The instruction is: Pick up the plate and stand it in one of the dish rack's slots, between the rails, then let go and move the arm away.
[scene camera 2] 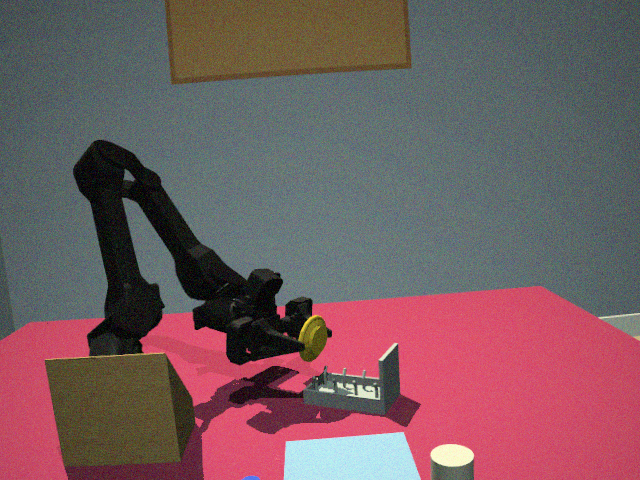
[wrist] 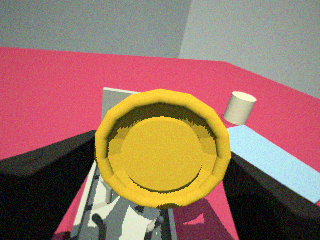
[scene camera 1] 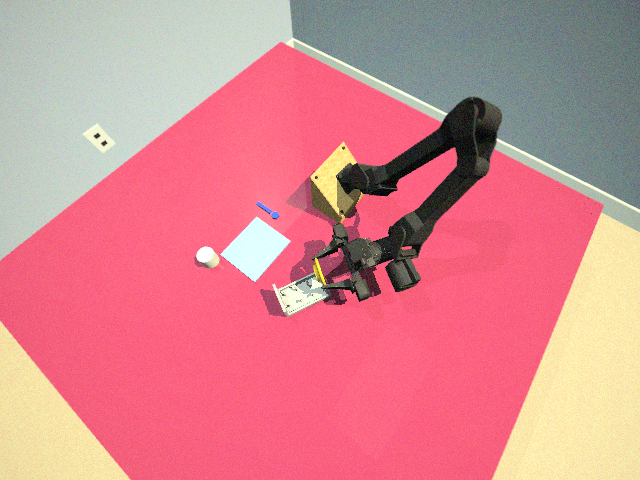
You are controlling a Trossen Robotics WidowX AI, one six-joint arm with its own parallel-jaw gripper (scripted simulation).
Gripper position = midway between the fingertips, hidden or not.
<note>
My gripper point(scene camera 2: 318, 340) carries a plate point(scene camera 2: 314, 332). Further things: a dish rack point(scene camera 2: 347, 392), a cream cup point(wrist: 240, 105) and a light blue sheet point(scene camera 1: 258, 245).
The plate shows as well in the wrist view point(wrist: 163, 149). The dish rack is seen too in scene camera 1 point(scene camera 1: 305, 292). My gripper also shows in the wrist view point(wrist: 161, 147) and in scene camera 1 point(scene camera 1: 316, 273).
</note>
